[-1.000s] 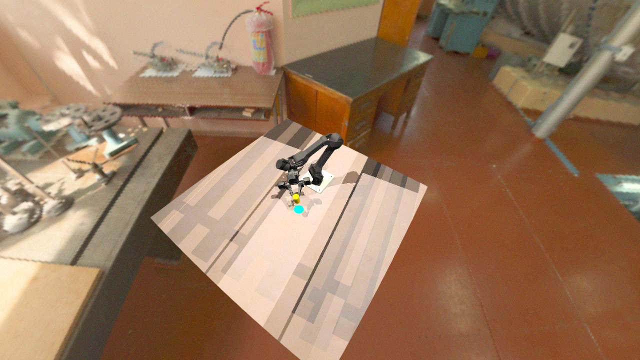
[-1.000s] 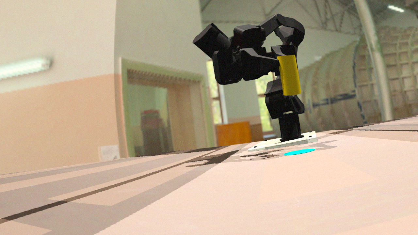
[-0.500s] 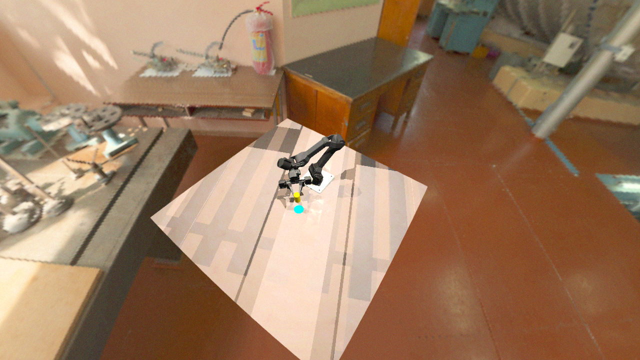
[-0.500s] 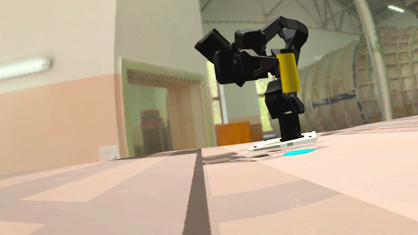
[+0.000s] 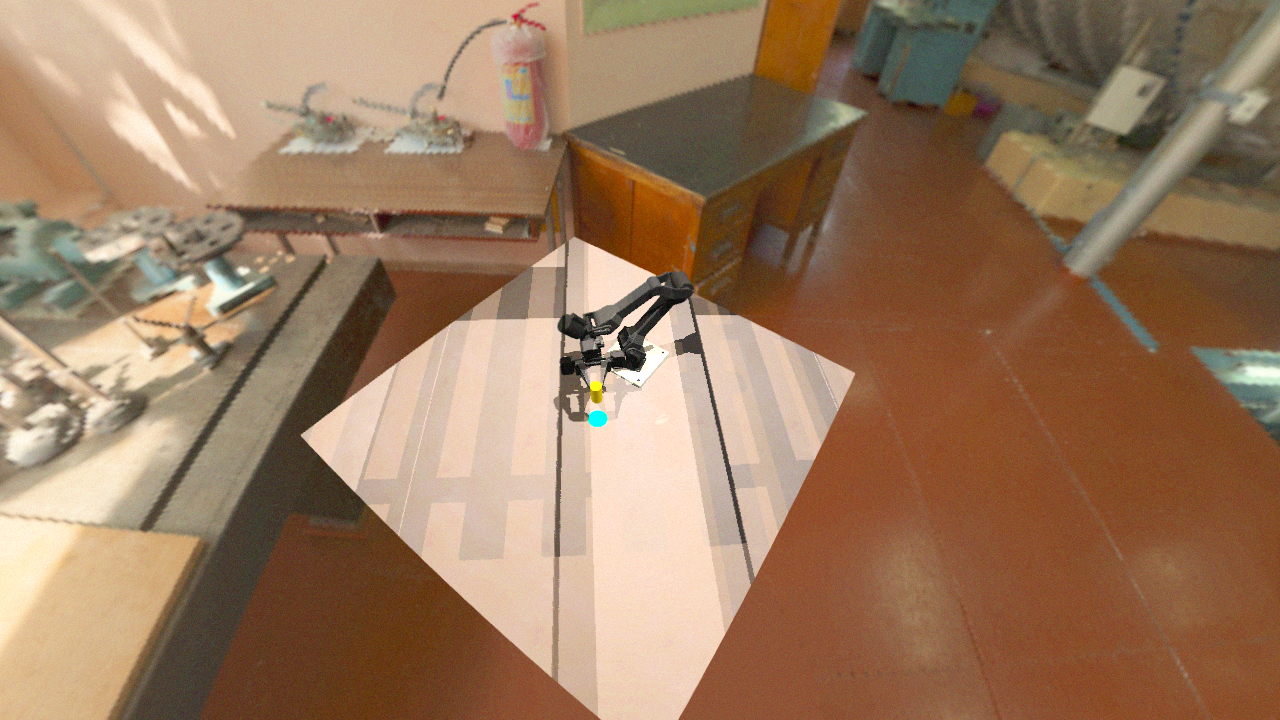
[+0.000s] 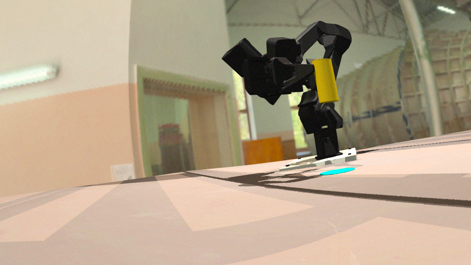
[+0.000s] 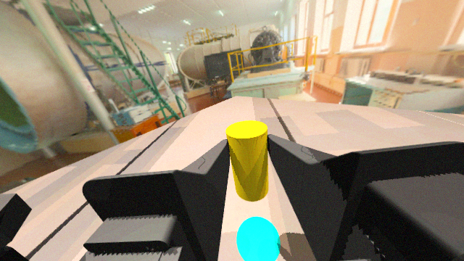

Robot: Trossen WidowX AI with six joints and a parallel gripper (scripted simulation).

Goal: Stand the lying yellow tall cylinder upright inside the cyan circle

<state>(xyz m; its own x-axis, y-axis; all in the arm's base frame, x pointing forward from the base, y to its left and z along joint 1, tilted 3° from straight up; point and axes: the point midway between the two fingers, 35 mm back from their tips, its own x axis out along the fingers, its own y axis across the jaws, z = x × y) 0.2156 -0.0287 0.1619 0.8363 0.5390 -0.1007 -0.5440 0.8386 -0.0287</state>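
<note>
The cyan circle is 16 cm below my gripper tip. From my gripper tip the other things lie so: yellow cylinder 2 cm below.
</note>
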